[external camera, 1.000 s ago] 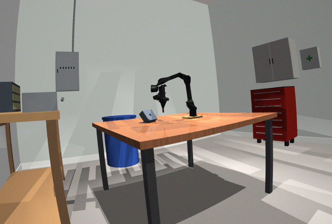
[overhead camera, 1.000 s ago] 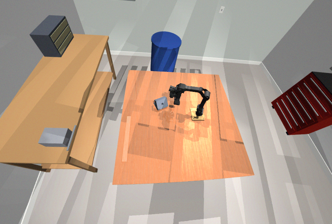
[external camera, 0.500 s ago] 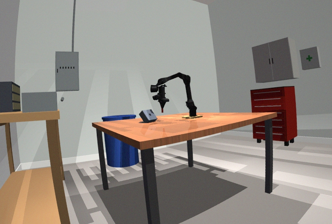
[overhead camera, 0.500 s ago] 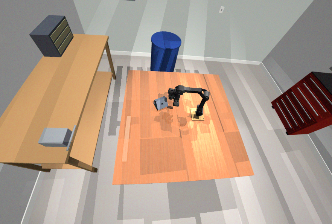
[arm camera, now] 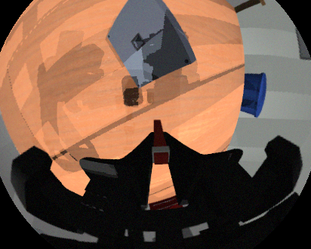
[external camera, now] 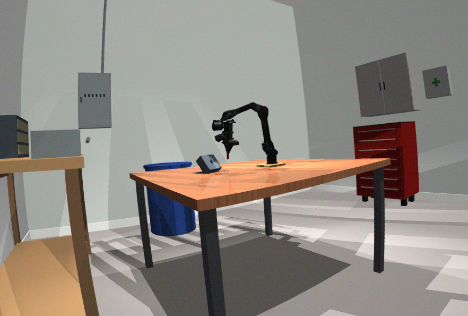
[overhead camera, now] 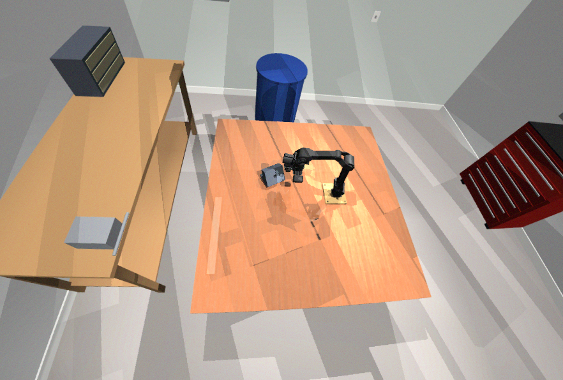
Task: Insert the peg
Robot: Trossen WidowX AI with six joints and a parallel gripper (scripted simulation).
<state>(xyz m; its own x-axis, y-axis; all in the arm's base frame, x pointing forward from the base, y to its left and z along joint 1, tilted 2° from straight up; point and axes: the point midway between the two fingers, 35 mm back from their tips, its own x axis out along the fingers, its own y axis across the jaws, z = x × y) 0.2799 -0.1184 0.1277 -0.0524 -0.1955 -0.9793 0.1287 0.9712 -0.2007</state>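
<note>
Right now the panel is 140 mm ahead of my gripper tip, 60 mm below it and 20 mm to the right of it. Round my gripper tip: red peg 20 mm above.
</note>
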